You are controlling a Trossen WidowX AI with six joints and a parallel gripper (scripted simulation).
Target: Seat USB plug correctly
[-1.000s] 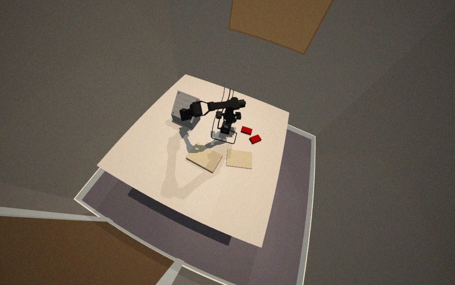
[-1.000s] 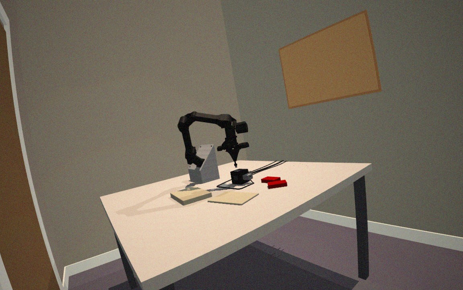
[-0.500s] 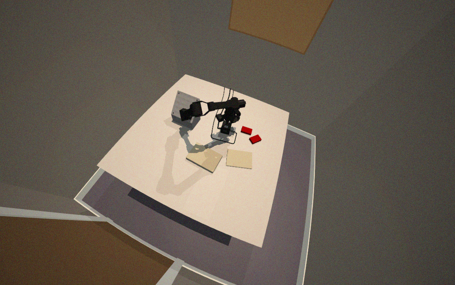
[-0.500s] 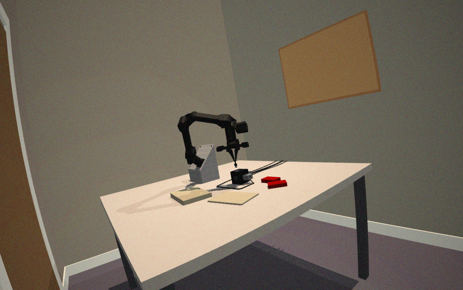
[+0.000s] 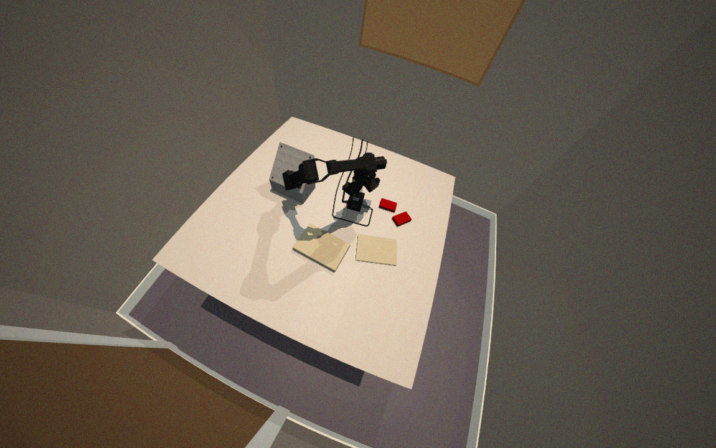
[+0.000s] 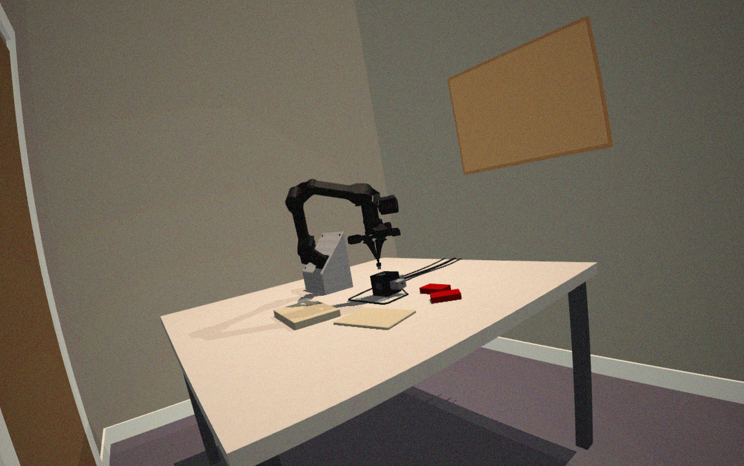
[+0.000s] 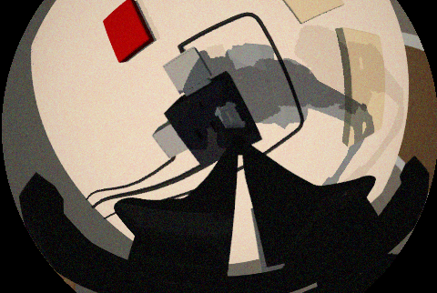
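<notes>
Now: gripper tip 20 mm above the USB plug. Also, from my gripper tip: grey socket 70 mm below.
</notes>
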